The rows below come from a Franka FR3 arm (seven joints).
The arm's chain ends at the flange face. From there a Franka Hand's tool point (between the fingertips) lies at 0.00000 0.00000 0.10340 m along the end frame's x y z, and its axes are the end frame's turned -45 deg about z.
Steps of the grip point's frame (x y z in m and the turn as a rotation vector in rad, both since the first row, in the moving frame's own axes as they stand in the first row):
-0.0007 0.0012 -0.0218 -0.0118 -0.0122 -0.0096
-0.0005 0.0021 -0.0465 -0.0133 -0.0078 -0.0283
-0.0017 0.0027 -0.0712 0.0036 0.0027 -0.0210
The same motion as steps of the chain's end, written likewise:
0.0004 -0.0004 -0.0218 -0.0170 -0.0003 -0.0096
0.0007 0.0003 -0.0465 -0.0149 0.0039 -0.0283
0.0008 0.0036 -0.0712 0.0045 -0.0006 -0.0210

